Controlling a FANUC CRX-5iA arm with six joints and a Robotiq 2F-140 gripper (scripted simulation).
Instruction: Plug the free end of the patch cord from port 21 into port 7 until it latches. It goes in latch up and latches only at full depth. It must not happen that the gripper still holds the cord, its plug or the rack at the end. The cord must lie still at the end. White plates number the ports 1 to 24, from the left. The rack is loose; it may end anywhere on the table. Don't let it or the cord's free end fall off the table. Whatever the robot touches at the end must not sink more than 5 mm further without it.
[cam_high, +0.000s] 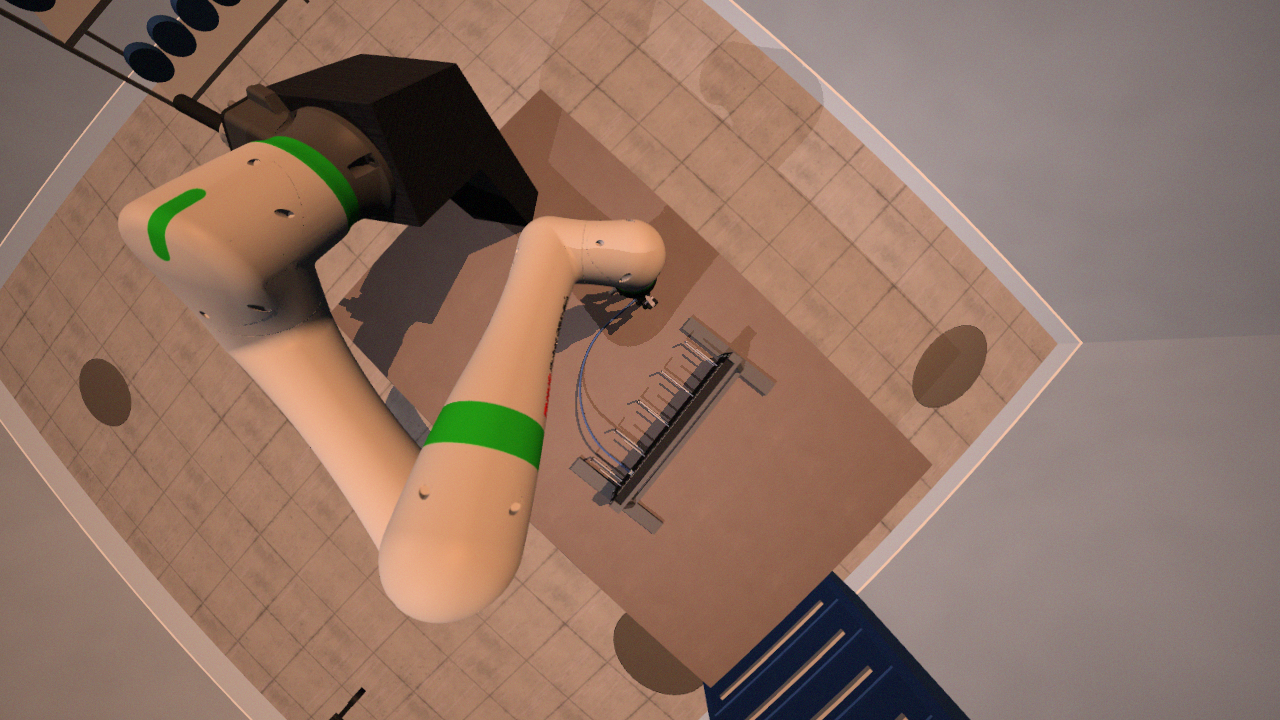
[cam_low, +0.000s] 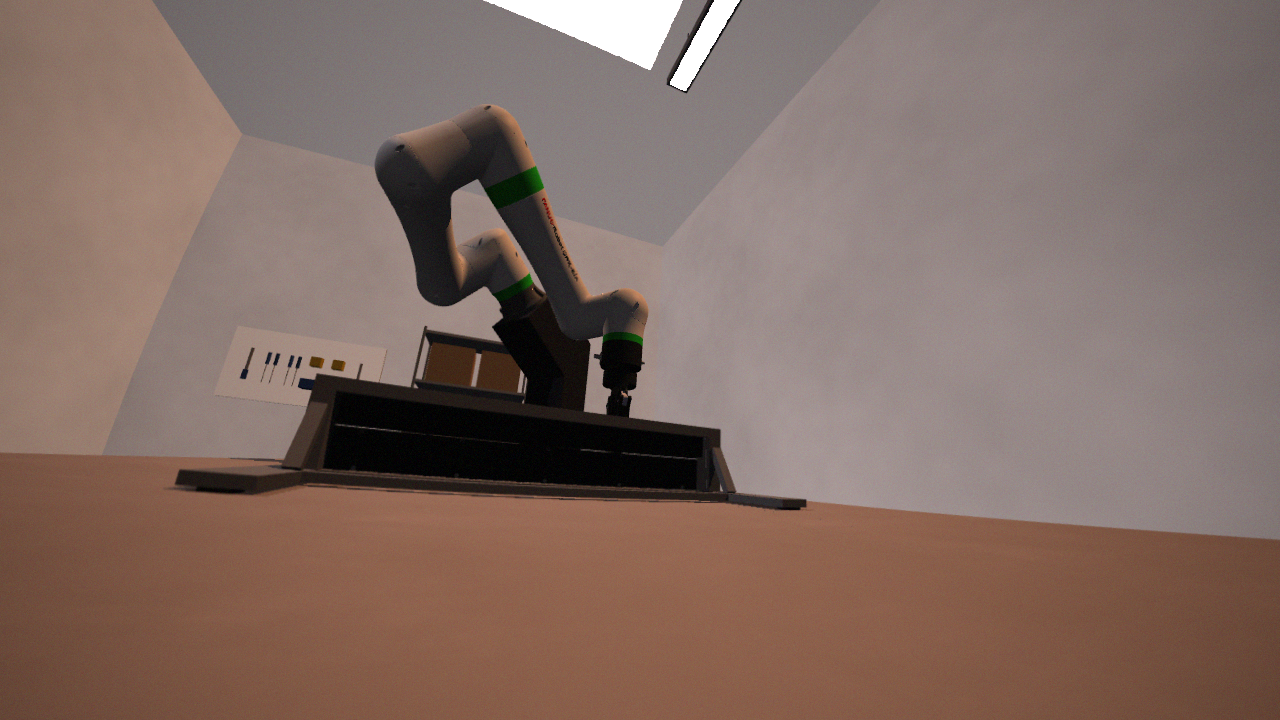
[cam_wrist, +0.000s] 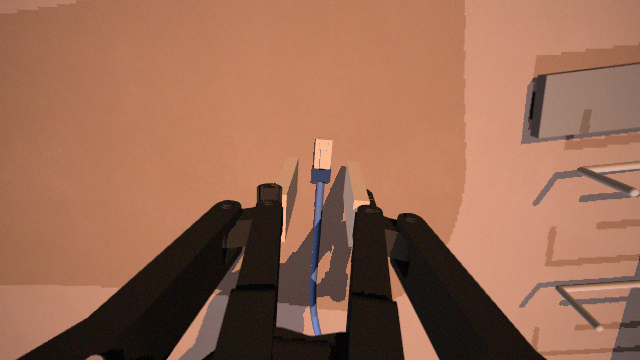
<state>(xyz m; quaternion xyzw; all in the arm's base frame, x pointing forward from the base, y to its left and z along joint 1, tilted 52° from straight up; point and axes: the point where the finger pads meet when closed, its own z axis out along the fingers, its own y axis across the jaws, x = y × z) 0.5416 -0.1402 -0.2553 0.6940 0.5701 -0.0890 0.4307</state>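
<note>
The plug lies 1 cm ahead of my hand, 1 cm to the left of it and 4 cm below it.
</note>
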